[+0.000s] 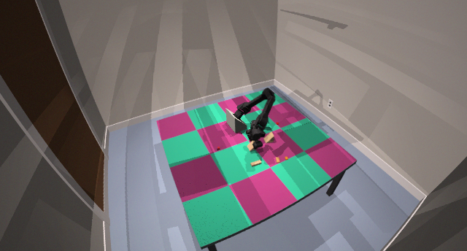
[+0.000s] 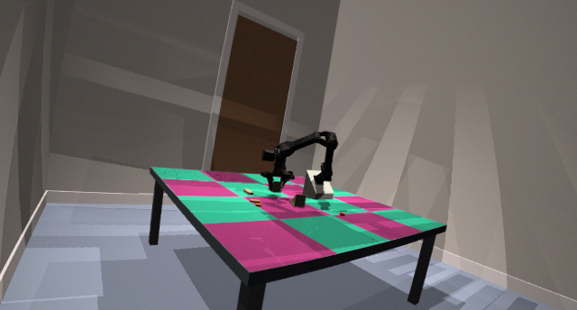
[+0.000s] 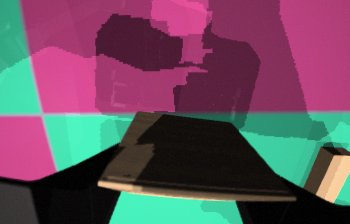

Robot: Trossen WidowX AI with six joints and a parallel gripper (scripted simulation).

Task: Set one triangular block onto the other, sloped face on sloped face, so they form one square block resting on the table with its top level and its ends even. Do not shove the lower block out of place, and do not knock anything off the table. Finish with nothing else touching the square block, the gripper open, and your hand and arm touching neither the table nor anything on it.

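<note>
The triangular block lies 1 cm above my gripper tip. The rest, counted from my gripper tip: flat wooden bar (14 cm ahead, 6 cm to the right, 3 cm below); tiny red piece (23 cm to the right, 13 cm behind, 2 cm below).
</note>
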